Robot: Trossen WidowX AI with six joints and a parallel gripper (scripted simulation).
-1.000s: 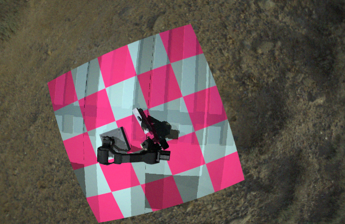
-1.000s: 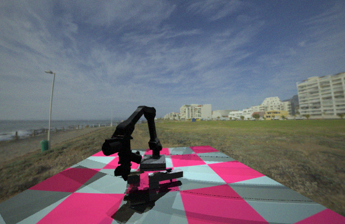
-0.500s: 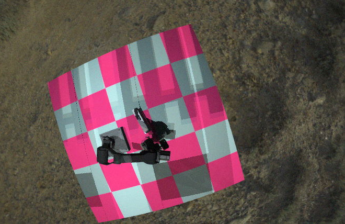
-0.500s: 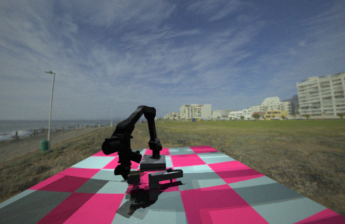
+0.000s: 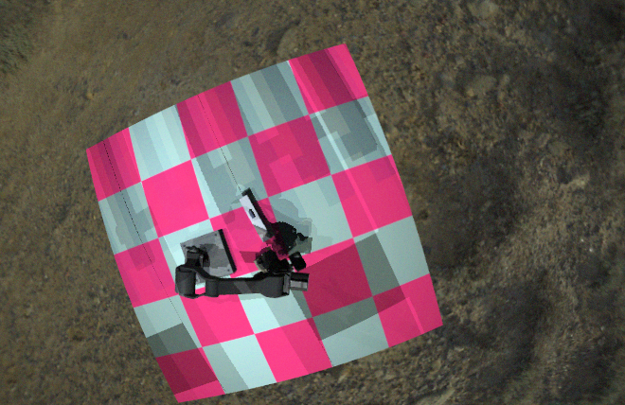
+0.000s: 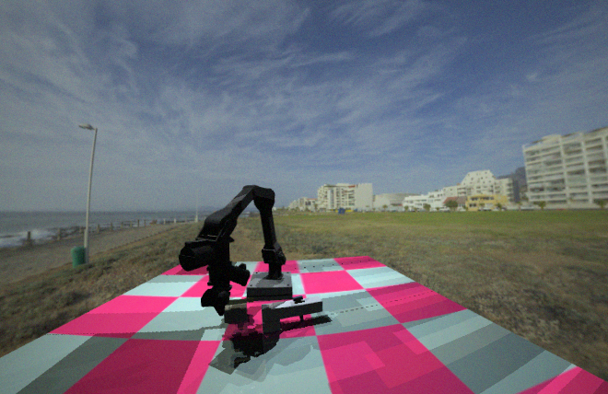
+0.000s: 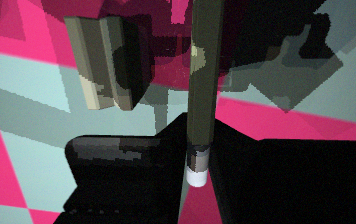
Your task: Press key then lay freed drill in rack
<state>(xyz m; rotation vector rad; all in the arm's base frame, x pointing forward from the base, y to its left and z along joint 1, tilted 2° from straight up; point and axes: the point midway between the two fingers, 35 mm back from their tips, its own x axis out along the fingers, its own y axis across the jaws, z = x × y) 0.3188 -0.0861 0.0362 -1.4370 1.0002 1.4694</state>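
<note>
The drill is 10 mm behind my gripper tip, 40 mm to the left of it and 30 mm above it.
</note>
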